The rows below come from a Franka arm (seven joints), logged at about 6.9 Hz.
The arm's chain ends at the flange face. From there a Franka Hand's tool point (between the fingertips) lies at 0.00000 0.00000 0.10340 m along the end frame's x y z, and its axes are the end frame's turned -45 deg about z.
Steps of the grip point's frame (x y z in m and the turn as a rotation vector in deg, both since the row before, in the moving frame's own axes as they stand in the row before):
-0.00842 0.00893 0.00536 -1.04 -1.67 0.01
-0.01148 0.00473 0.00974 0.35 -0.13 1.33
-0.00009 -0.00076 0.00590 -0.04 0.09 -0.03
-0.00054 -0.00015 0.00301 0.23 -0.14 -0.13
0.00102 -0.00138 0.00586 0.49 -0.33 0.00
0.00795 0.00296 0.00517 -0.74 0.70 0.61
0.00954 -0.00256 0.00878 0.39 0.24 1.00
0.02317 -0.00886 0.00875 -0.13 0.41 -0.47
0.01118 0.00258 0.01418 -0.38 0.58 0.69
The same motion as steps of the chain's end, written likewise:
0.00116 0.00881 0.00542 -1.92 -0.45 0.01
-0.00416 0.01175 0.00974 0.16 -0.34 1.33
-0.00077 -0.00041 0.00590 0.04 0.09 -0.03
-0.00002 0.00039 0.00301 0.06 -0.26 -0.13
0.00079 -0.00149 0.00587 0.11 -0.58 0.00
0.00588 -0.00359 0.00519 -0.03 1.02 0.61
0.00512 -0.00775 0.00878 0.45 -0.11 1.00
0.00943 -0.02229 0.00875 0.20 0.38 -0.47
0.00850 -0.00583 0.01419 0.14 0.68 0.69

